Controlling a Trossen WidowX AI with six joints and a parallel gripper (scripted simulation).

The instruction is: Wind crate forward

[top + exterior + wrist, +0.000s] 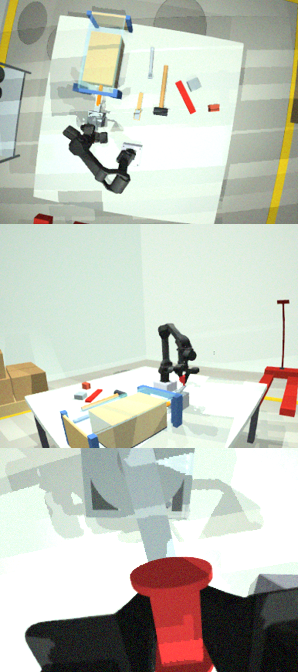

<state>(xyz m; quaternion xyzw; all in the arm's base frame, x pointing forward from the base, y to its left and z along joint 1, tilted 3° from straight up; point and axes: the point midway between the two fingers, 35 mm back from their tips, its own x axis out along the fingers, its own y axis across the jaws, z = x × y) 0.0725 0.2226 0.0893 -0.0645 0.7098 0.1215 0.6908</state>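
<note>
Now: the blue frame 250 mm ahead of my gripper tip, 50 mm to the left of it and 10 mm below it. From my gripper tip the other things lie so: winch (80 mm ahead, 30 mm to the left, 80 mm below); winch handle (30 mm ahead, 10 mm to the left, 10 mm below); red grip (20 mm above).
</note>
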